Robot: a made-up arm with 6 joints. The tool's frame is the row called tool.
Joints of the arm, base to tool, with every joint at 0 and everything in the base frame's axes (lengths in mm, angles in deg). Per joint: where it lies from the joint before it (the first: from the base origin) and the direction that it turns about. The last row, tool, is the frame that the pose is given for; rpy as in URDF.
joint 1: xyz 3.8 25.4 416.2 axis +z
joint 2: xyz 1.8 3.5 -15.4 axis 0.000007 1 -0.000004
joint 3: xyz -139.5 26 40.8 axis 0.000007 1 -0.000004
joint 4: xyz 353.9 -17.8 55 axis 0.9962 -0.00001 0.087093
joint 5: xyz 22.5 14 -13.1 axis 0.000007 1 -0.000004
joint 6: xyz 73.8 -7 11.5 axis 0.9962 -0.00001 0.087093
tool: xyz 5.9 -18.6 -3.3 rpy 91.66 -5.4 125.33
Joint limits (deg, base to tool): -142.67..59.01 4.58..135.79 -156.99..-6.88 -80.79..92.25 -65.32..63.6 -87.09..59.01
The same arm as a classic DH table. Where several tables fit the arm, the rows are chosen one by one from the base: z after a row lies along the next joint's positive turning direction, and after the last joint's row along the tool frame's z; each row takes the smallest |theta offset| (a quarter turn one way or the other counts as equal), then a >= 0, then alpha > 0; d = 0 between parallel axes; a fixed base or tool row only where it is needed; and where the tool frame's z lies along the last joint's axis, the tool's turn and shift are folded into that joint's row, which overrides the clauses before.
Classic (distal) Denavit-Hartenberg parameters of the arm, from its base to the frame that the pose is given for. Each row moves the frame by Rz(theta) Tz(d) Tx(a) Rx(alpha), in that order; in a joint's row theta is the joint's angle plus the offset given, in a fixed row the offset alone. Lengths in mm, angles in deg.
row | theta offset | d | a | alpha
base (fixed) | 81.49 | 0 | 25.7 | 0
joint 1 | -81.49 | 400.8 | 1.8 | -90
joint 2 | 16.3 | 0 | -145.3 | 0
joint 3 | 68.7 | 11.7 | -24 | 90
joint 4 | 0 | 378.6 | 15 | -90
joint 5 | 0 | 7 | -5 | 90
joint 6 | -9.74 | 104.4 | 6.9 | -36.07
tool (fixed) | 106.22 | -30 | 0 | 0
Joint limits (deg, base to tool): -142.67..59.01 4.58..135.79 -156.99..-6.88 -80.79..92.25 -65.32..63.6 -87.09..59.01

